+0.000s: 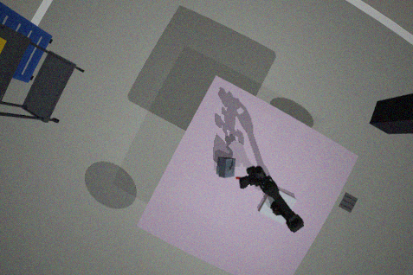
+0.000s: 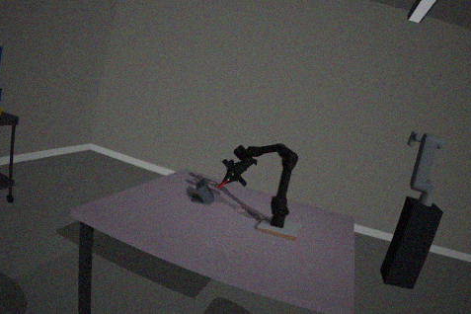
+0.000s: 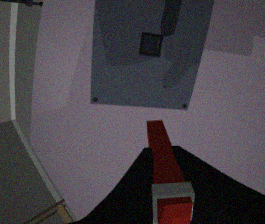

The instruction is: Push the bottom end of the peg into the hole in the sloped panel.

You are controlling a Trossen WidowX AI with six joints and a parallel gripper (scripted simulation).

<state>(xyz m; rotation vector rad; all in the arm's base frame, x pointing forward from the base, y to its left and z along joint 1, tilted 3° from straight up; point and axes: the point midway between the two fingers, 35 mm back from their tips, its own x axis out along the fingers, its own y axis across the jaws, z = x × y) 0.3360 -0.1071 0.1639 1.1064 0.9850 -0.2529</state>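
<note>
The grey sloped panel is 10 cm ahead of my gripper tip, 2 cm to the right of it and 9 cm below it. From my gripper tip the other things lie so: red peg (1 cm behind, 1 cm above).
</note>
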